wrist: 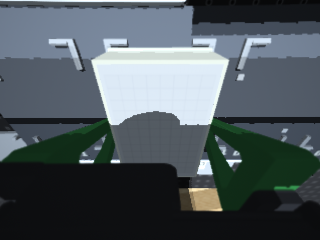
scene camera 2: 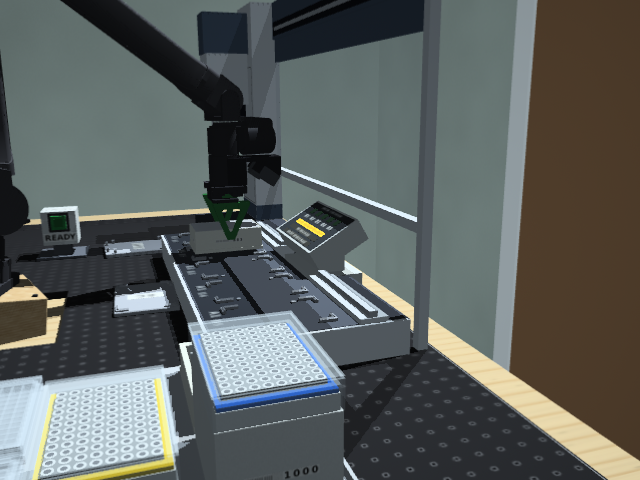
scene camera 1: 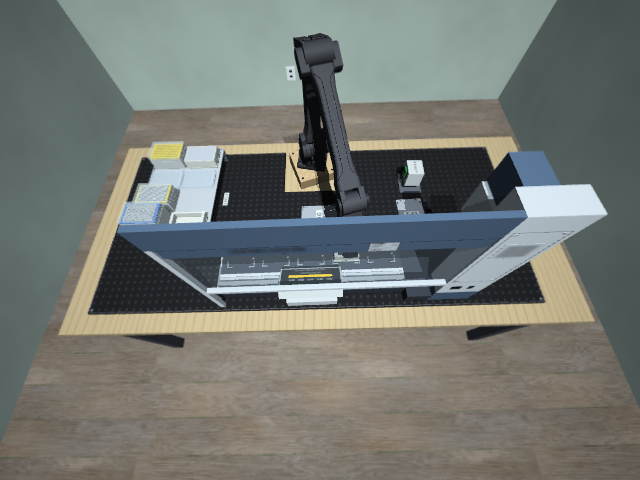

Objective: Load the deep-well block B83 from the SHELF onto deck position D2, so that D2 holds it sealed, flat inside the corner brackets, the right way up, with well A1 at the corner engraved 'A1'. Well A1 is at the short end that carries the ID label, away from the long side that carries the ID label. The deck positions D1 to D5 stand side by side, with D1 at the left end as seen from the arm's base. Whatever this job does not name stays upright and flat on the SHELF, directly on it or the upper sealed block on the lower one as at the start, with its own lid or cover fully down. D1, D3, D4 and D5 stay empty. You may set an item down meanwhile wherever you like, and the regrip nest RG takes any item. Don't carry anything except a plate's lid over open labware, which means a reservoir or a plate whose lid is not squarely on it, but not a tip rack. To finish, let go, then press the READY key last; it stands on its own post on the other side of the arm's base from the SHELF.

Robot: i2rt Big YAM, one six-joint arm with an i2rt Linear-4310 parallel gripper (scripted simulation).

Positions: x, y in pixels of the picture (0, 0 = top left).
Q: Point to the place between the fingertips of my gripper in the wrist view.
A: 160, 120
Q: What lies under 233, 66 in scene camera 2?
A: A pipetting head.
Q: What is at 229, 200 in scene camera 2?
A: My gripper.
